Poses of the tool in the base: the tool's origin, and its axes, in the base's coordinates. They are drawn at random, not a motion.
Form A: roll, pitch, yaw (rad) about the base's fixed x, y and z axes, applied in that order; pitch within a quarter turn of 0, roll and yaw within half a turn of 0; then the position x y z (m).
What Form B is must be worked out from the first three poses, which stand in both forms.
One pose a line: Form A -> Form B
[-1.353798 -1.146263 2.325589 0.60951 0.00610 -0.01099] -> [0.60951 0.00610 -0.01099 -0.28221 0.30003 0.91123 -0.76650 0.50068 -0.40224]
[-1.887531 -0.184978 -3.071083 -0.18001 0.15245 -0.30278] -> [-0.18001 0.15245 -0.30278 -0.98050 -0.06925 0.18392 -0.19628 0.29838 -0.93405]
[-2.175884 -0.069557 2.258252 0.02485 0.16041 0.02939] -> [0.02485 0.16041 0.02939 -0.63304 0.77099 0.06950 0.40336 0.40514 -0.82046]
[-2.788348 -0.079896 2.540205 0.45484 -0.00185 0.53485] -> [0.45484 -0.00185 0.53485 -0.82192 0.56398 0.07981 0.50809 0.78926 -0.34484]
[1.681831 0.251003 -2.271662 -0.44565 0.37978 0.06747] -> [-0.44565 0.37978 0.06747 -0.62467 -0.74033 -0.24838 -0.24387 -0.11720 0.96270]
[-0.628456 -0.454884 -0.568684 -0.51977 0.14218 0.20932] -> [-0.51977 0.14218 0.20932 0.75693 -0.48376 0.43936 0.65328 0.54252 -0.52811]
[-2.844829 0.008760 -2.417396 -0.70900 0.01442 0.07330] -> [-0.70900 0.01442 0.07330 -0.74900 -0.66251 -0.00876 -0.63165 0.71799 -0.29242]
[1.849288 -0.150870 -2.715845 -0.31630 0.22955 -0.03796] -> [-0.31630 0.22955 -0.03796 -0.90038 -0.40831 0.15030 0.01807 0.31005 0.95055]
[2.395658 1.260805 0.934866 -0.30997 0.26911 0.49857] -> [-0.30997 0.26911 0.49857 0.18118 0.24542 -0.95234 0.97474 0.08376 0.20703]
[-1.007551 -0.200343 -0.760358 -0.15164 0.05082 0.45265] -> [-0.15164 0.05082 0.45265 0.71010 -0.67540 0.19901 0.48990 0.27092 -0.82861]
